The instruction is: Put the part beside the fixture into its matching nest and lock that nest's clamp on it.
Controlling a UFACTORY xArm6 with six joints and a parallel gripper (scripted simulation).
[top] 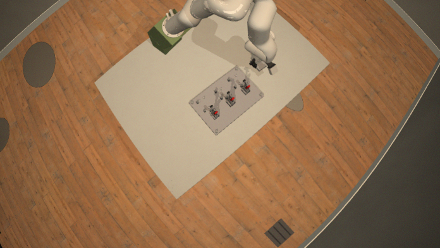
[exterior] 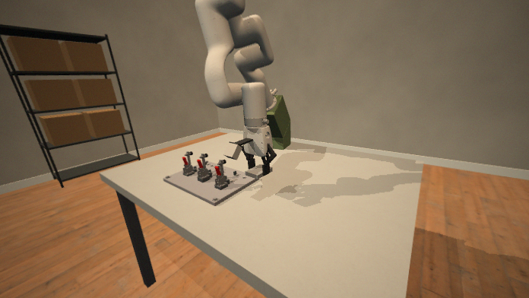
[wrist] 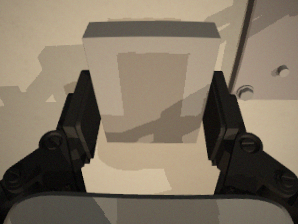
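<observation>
Right now my hand is 9 cm short of the grey fixture plate, 24 cm to the left of it and 10 cm above it. From my hand the other things lie so: grey part: 1 cm below.
</observation>
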